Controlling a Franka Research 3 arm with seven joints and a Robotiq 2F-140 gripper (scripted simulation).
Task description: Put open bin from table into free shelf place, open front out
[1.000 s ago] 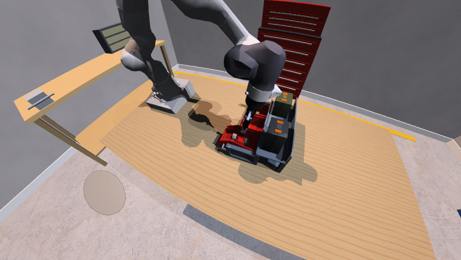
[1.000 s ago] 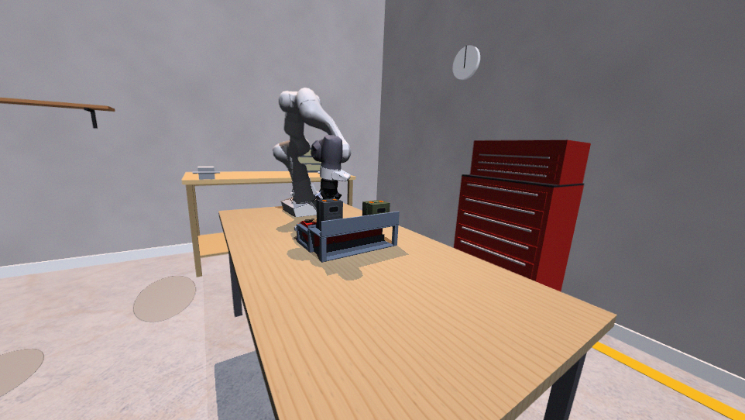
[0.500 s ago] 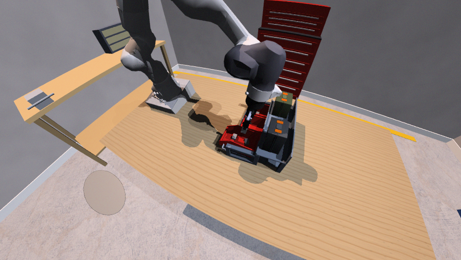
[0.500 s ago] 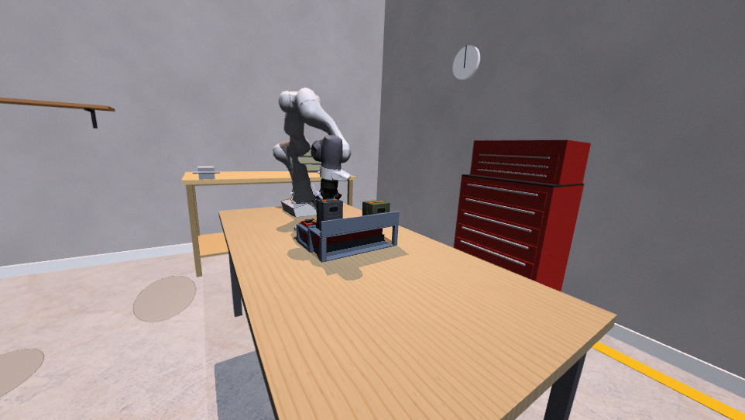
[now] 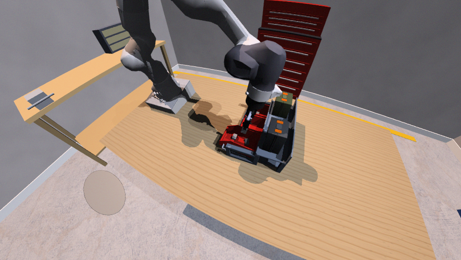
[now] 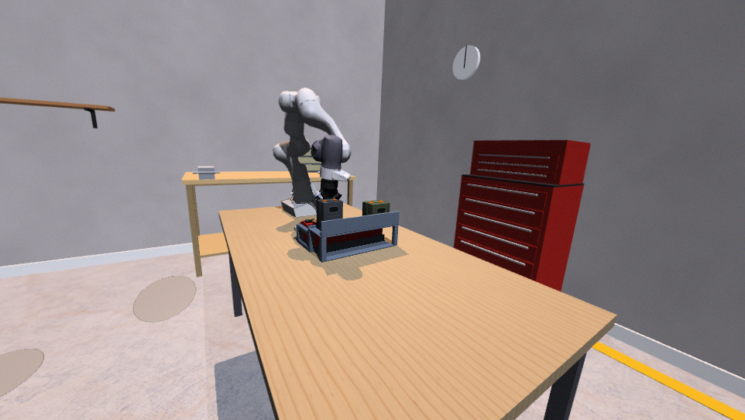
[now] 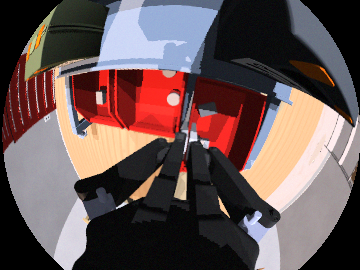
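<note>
Right now my hand is 140 mm short of the dark grey box, 70 mm below it and 50 mm to the left of it. From my hand the other things lie so: olive green box (180 mm to the left, 140 mm ahead, 60 mm above).
</note>
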